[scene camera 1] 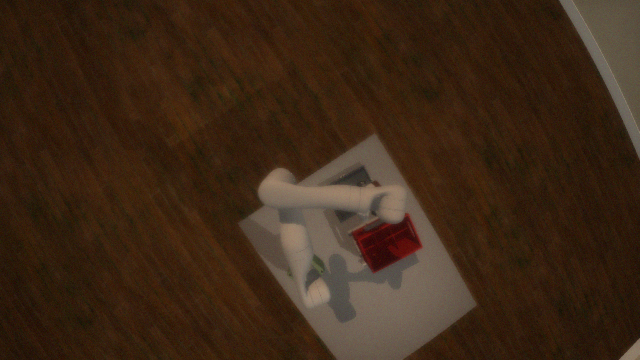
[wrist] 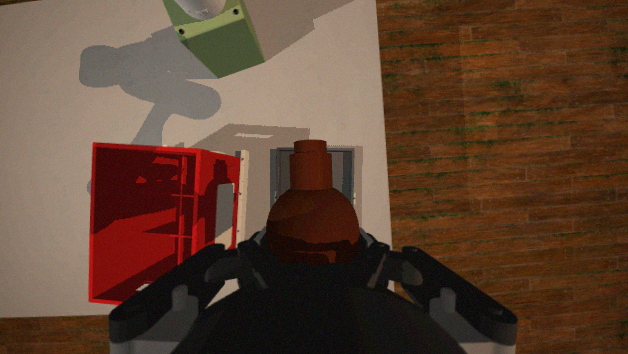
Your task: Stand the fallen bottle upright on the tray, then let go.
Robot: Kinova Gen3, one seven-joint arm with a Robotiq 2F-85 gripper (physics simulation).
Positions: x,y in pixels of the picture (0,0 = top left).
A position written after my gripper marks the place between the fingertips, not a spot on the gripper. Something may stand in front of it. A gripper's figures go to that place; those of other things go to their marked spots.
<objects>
My gripper (wrist: 313,237) is 0.17 m from the lens. A brown bottle (wrist: 312,222): 0.11 m from the lens. A pale strip (wrist: 244,165) is 0.46 m from the lens. The marked spots on the pale strip and the brown bottle are 0.37 m apart.
</objects>
